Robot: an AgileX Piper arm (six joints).
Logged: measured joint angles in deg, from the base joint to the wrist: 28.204, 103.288, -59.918, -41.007, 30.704, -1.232; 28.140, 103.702, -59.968, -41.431, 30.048, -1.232; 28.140, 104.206, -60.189, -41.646, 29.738, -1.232; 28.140, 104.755, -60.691, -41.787, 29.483, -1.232; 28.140, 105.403, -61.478, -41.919, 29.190, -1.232; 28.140, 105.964, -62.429, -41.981, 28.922, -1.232; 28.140, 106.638, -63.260, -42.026, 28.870, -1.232; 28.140, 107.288, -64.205, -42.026, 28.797, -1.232; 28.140, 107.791, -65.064, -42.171, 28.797, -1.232; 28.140, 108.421, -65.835, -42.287, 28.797, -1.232; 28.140, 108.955, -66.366, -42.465, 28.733, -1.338; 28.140, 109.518, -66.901, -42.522, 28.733, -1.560; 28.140, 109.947, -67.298, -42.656, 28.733, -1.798; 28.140, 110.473, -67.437, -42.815, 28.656, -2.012; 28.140, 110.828, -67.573, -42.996, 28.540, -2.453; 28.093, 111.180, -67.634, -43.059, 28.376, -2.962; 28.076, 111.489, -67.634, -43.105, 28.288, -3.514; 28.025, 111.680, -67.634, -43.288, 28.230, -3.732; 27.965, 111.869, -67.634, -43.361, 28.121, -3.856; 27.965, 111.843, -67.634, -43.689, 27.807, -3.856; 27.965, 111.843, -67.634, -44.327, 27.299, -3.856; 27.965, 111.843, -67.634, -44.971, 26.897, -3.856; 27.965, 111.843, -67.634, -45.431, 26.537, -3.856
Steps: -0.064, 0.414, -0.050, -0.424, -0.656, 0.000; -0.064, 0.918, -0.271, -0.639, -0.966, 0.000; -0.064, 1.467, -0.773, -0.780, -1.221, 0.000; -0.064, 2.115, -1.560, -0.912, -1.514, 0.000; -0.064, 2.676, -2.511, -0.974, -1.782, 0.000; -0.064, 3.350, -3.342, -1.019, -1.834, 0.000; -0.064, 4.000, -4.287, -1.019, -1.907, 0.000; -0.064, 4.503, -5.146, -1.164, -1.907, 0.000; -0.064, 5.133, -5.917, -1.280, -1.907, 0.000; -0.064, 5.667, -6.448, -1.458, -1.971, -0.106; -0.064, 6.230, -6.983, -1.515, -1.971, -0.328; -0.064, 6.659, -7.380, -1.649, -1.971, -0.566; -0.064, 7.185, -7.519, -1.808, -2.048, -0.780; -0.064, 7.540, -7.655, -1.989, -2.164, -1.221; -0.111, 7.892, -7.716, -2.052, -2.328, -1.730; -0.128, 8.201, -7.716, -2.098, -2.416, -2.282; -0.179, 8.392, -7.716, -2.281, -2.474, -2.500; -0.239, 8.581, -7.716, -2.354, -2.583, -2.624; -0.239, 8.555, -7.716, -2.682, -2.897, -2.624; -0.239, 8.555, -7.716, -3.320, -3.405, -2.624; -0.239, 8.555, -7.716, -3.964, -3.807, -2.624; -0.239, 8.555, -7.716, -4.424, -4.167, -2.624
